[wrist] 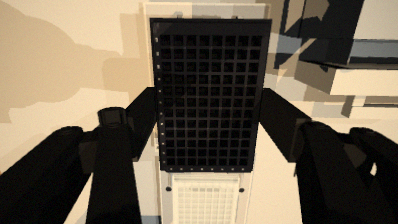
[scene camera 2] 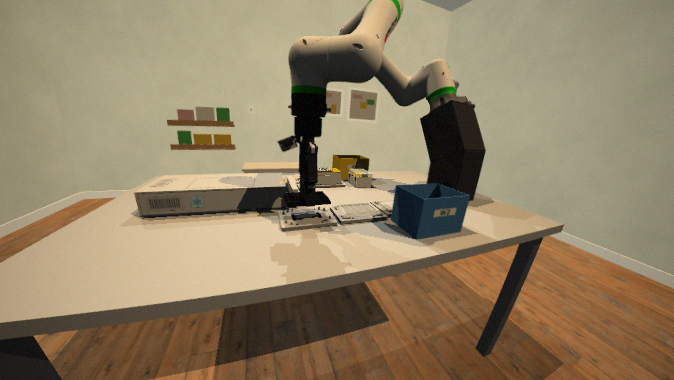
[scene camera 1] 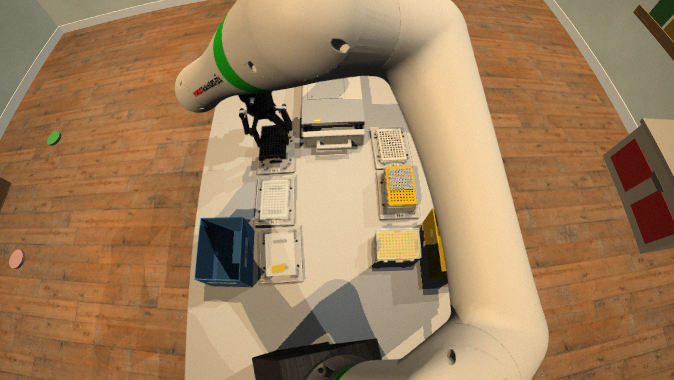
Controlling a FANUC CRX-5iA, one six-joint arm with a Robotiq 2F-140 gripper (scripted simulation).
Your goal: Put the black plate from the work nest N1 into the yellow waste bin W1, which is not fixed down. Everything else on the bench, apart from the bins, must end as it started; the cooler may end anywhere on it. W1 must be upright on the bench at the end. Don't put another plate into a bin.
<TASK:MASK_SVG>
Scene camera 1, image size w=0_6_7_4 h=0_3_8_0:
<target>my gripper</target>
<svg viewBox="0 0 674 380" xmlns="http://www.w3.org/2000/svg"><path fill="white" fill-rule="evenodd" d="M272 94L267 100L253 106L245 103L247 109L240 108L239 111L245 135L250 134L251 137L254 137L258 148L260 147L260 137L256 127L258 120L269 119L283 132L285 143L289 145L288 134L289 131L292 131L292 121L287 113L286 104L277 106L273 101ZM247 114L254 117L252 128L249 127L248 118L246 117Z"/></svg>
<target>black plate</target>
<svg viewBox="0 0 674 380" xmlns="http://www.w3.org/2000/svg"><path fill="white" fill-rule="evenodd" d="M276 125L262 126L259 161L286 159L286 143L282 131Z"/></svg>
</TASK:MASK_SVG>
